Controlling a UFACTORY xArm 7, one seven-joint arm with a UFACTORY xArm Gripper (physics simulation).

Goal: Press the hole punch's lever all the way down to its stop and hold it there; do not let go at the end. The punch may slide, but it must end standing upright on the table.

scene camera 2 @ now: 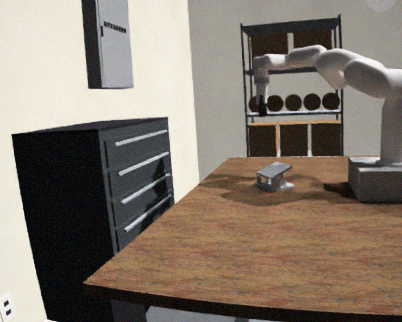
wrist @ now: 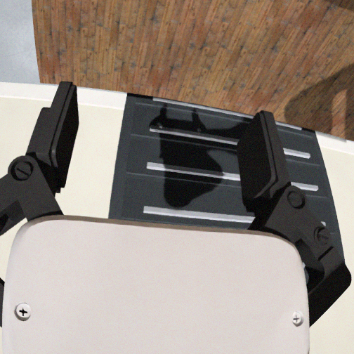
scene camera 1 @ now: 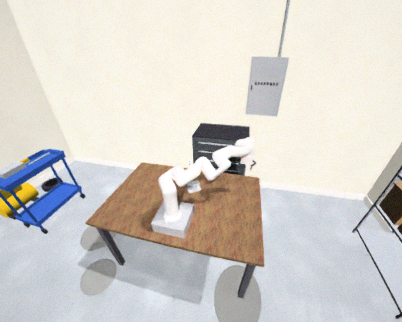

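Seen in the pictures: gripper, fingertip midpoint: (scene camera 2: 263, 116) (scene camera 1: 245, 169); arm's base, origin of the base link: (scene camera 2: 394, 163) (scene camera 1: 172, 214).
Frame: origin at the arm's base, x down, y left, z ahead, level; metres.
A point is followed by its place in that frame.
The grey hole punch (scene camera 1: 193, 186) @(x 0.084, y -0.029, z 0.432 m) (scene camera 2: 273, 177) @(x 0.042, y 0.036, z 0.415 m) stands upright on the wooden table (scene camera 1: 230, 220) @(x 0.095, y -0.426, z 0.127 m) (scene camera 2: 225, 240) @(x 0.096, y 0.463, z 0.488 m) (wrist: 200, 40). In the scene camera 2 view its lever is raised and sloping, with a gap above the base. In the scene camera 1 view it lies beyond the arm's base and is partly covered by the arm. The punch does not show in the wrist view. My gripper (scene camera 1: 252, 164) (scene camera 2: 262, 113) @(x -0.146, y -0.492, z 0.513 m) (wrist: 164, 113) is open and empty, high above table level and well away from the punch. Its two black fingers stand wide apart in the wrist view.
A dark drawer cabinet (scene camera 1: 222, 131) (scene camera 2: 60, 200) (wrist: 117, 195) stands by the wall beyond the table's far edge. The arm's grey base block (scene camera 1: 170, 226) @(x 0.001, y -0.024, z -0.101 m) (scene camera 2: 377, 184) @(x 0.040, y 0.127, z 0.080 m) sits on the table near the punch. A shelf rack (scene camera 2: 243, 75) and a blue cart (scene camera 1: 50, 202) stand farther off.
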